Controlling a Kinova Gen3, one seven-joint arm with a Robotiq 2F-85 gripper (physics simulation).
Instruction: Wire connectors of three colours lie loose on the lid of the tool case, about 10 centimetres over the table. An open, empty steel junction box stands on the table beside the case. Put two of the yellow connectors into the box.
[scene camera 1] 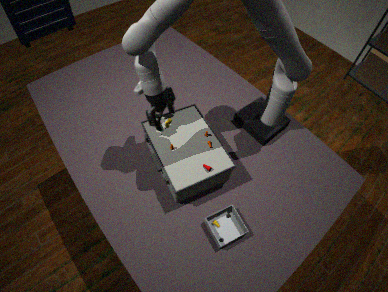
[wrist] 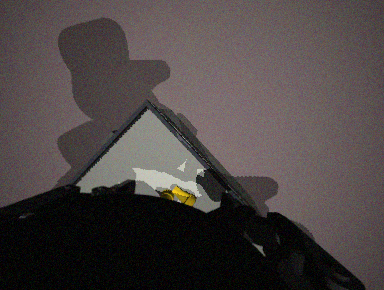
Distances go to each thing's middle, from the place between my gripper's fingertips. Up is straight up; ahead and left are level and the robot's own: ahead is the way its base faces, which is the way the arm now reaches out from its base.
Now: hand 11 cm to the right of the tool case point(scene camera 1: 182, 168), 6 cm above it and 1 cm past it. Also, from my hand: steel junction box point(scene camera 1: 231, 227) 40 cm to the left, 9 cm below, 4 cm ahead.
